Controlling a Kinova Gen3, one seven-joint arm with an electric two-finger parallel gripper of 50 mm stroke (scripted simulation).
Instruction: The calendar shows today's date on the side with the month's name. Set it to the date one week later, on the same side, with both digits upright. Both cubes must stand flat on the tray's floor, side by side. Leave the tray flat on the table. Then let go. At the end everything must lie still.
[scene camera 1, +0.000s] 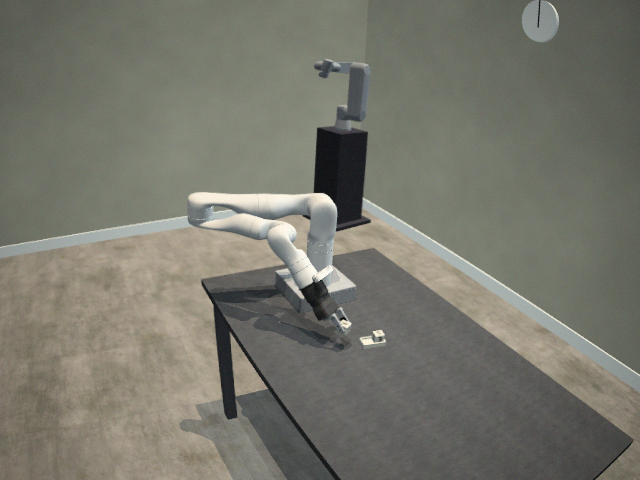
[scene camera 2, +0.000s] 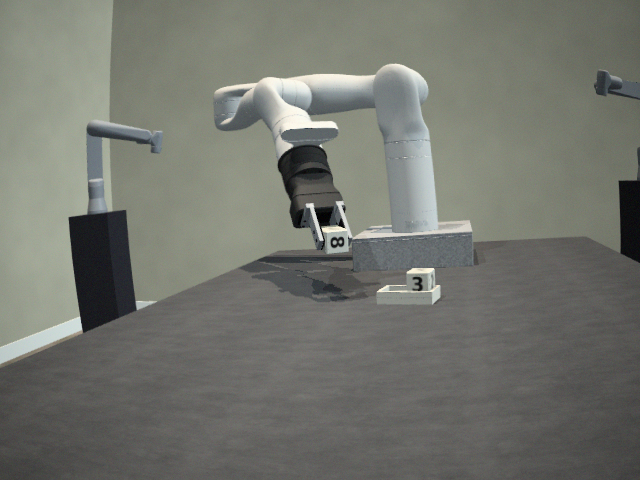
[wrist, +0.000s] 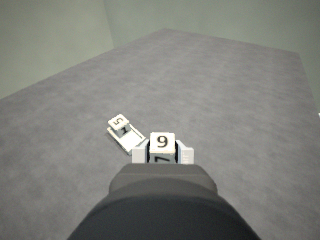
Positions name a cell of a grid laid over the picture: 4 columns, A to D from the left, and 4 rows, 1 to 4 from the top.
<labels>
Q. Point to the gripper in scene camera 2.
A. C3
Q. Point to the gripper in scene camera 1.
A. At C3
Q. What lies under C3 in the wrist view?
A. The gripper.
</labels>
